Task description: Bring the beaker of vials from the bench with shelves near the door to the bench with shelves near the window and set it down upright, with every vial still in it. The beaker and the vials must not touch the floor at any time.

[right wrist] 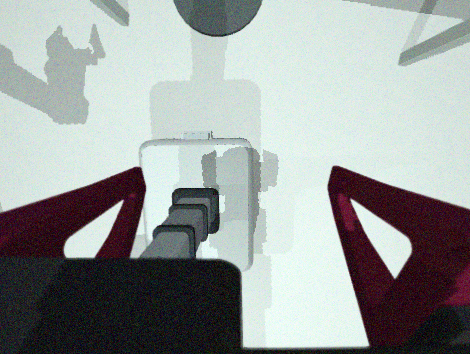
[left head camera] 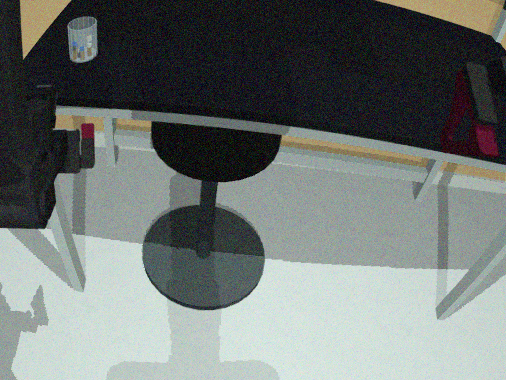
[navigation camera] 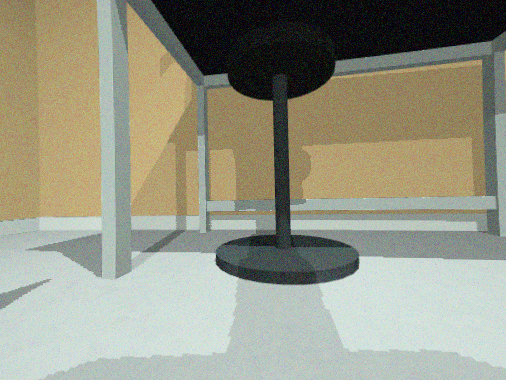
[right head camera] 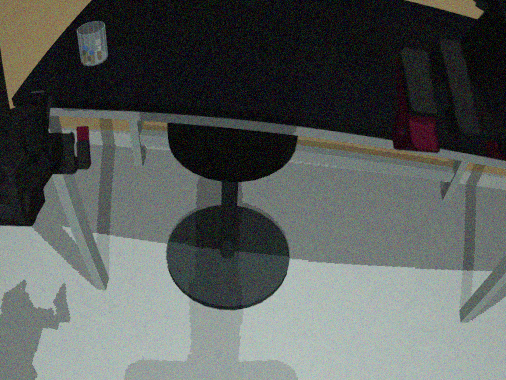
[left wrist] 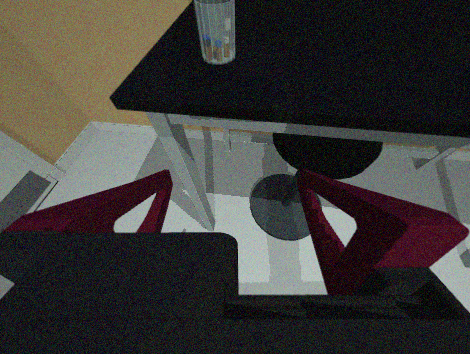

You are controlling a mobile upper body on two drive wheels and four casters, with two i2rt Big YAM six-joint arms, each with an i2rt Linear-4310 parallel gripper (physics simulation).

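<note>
A clear beaker (left head camera: 82, 40) (right head camera: 92, 44) (left wrist: 216, 35) with several small vials, some blue-capped, stands upright on the black bench top (left head camera: 250, 60) (right head camera: 250, 65) (left wrist: 350, 65), near its left end. My left gripper (left wrist: 234, 176) is open with nothing between its fingers; in the left wrist view it points down past the bench's front edge, the beaker beyond it. In the head views part of it shows at the far left, below the edge. My right gripper (right wrist: 236, 176) is open and empty, over the robot's base; its red fingers show at the right of the head views.
A black round stool (left head camera: 215, 150) (right head camera: 232, 150) (left wrist: 330, 155) (navigation camera: 281, 65) stands partly under the bench's front edge, on a disc base. Grey bench legs (left head camera: 67, 250) (right head camera: 85, 240) (navigation camera: 116, 150) stand left of it. A tan wall (navigation camera: 70, 125) is behind.
</note>
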